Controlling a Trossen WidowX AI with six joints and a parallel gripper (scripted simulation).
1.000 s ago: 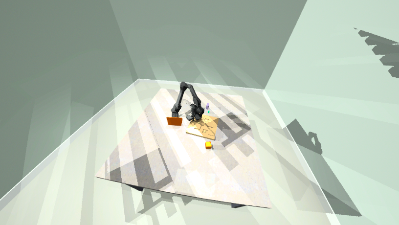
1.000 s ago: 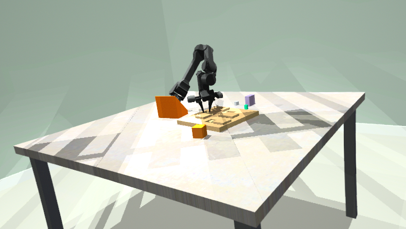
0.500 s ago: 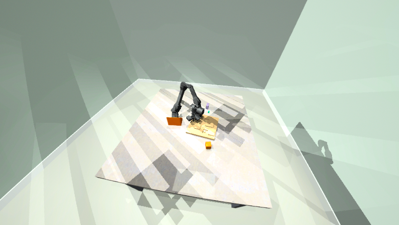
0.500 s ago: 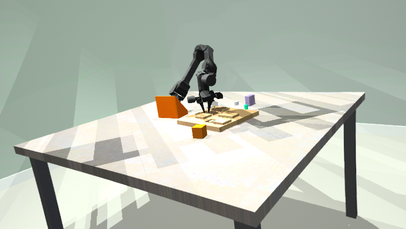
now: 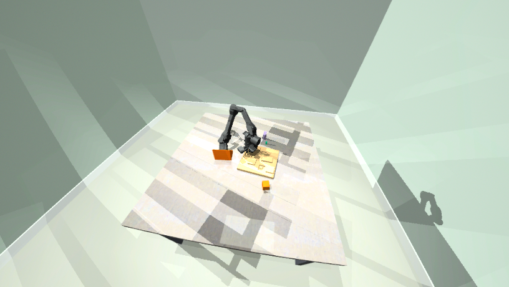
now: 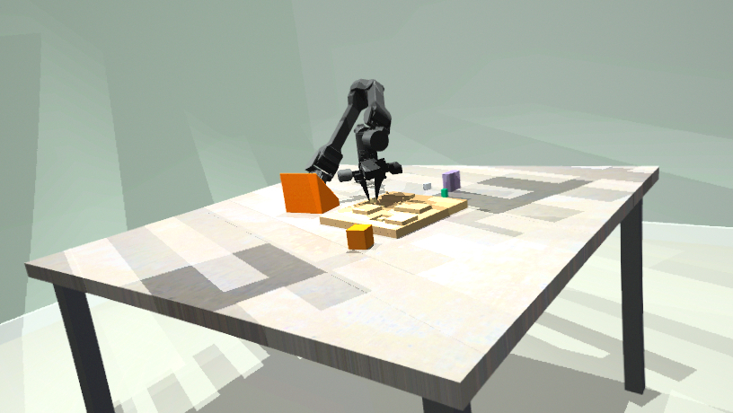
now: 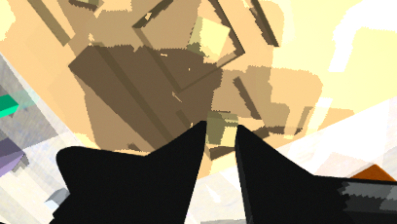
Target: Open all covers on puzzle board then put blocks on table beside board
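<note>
The green block lies 15 cm ahead of my gripper tip, 17 cm to the left of it and 2 cm below it. The rest, counted from my gripper tip: grey block 4 cm ahead, 25 cm to the left, 2 cm below; purple block 13 cm ahead, 26 cm to the left; orange cube 17 cm ahead, 29 cm to the right, 1 cm below.
</note>
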